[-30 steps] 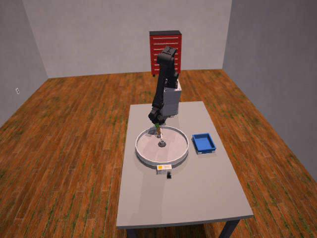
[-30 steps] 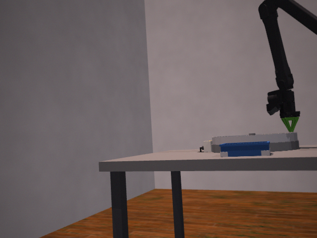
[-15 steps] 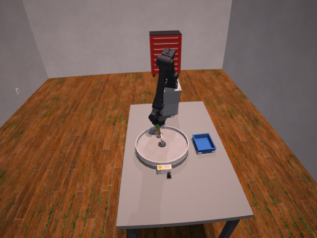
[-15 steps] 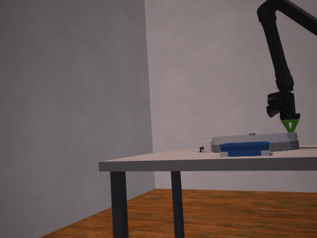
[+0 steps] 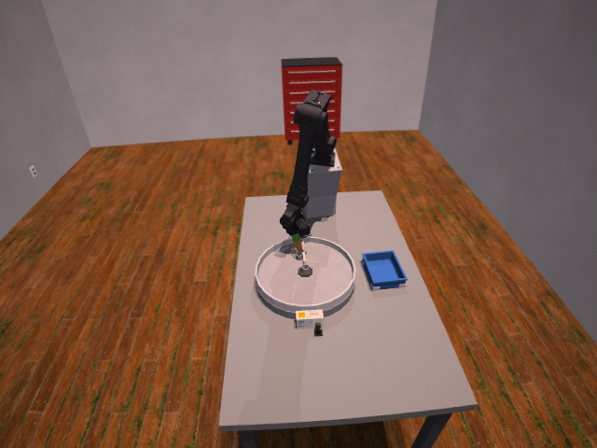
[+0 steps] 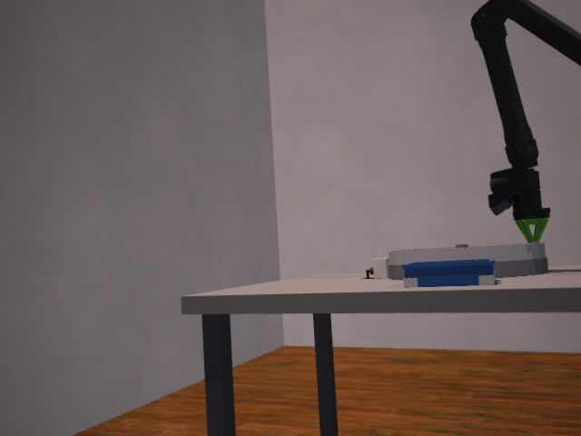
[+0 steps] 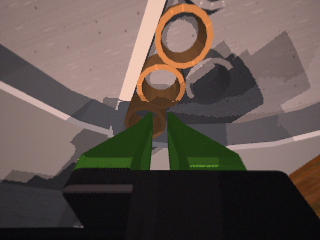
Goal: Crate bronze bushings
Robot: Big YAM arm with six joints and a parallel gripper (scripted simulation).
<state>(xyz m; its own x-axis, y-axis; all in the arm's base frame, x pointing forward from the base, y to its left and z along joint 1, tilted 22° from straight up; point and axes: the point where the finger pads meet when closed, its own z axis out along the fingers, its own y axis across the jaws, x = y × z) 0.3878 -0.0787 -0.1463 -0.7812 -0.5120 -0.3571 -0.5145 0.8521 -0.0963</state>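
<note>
Now: hand 10 cm short of the blue crate, 40 cm to the right of it and 6 cm above it. From my hand the other things lie so: turning table: 17 cm ahead, 6 cm to the left, 3 cm below.
</note>
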